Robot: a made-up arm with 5 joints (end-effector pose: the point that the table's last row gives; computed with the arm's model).
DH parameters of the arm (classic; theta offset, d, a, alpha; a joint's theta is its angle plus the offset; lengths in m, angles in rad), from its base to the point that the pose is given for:
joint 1: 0 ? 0 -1.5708
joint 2: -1.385 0 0.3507 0
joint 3: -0.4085 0 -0.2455 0
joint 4: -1.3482 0 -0.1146 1.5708
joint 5: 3.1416 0.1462 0 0
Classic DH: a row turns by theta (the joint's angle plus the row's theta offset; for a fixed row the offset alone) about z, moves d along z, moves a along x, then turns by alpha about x.
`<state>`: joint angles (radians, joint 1 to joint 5).
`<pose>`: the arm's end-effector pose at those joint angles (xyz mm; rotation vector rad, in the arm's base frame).
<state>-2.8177 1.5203 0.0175 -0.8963 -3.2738</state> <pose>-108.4 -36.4 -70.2 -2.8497 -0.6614 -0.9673</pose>
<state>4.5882 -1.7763 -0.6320 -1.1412 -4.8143</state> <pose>48.8 390.8 520.9 0.0066 0.5952 2.8589</pose>
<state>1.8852 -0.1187 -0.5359 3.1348 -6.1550</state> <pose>-9.9 30.5 462.8 0.4448 0.5364 -1.0850</pose>
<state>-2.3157 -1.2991 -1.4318 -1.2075 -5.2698</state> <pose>307.4 333.3 641.2 0.0857 0.9111 1.7289</pose>
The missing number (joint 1, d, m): 0.2249
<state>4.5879 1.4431 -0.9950 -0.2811 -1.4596</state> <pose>-47.7 -381.0 -198.0 -2.9541 0.3497 -0.0016</pose>
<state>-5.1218 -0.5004 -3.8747 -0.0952 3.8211</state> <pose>-207.7 -478.7 510.2 0.3595 -1.4630 1.5309</pose>
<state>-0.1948 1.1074 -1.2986 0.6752 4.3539</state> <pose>460.6 -90.9 -86.5 -1.7471 -2.0593 0.3246</pose>
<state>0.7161 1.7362 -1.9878 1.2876 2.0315</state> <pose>282.2 245.5 -287.3 1.6735 -1.2926 -0.2358</pose>
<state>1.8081 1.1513 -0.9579 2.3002 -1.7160</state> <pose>-39.7 164.0 108.1 -0.1850 0.9557 -2.8950</pose>
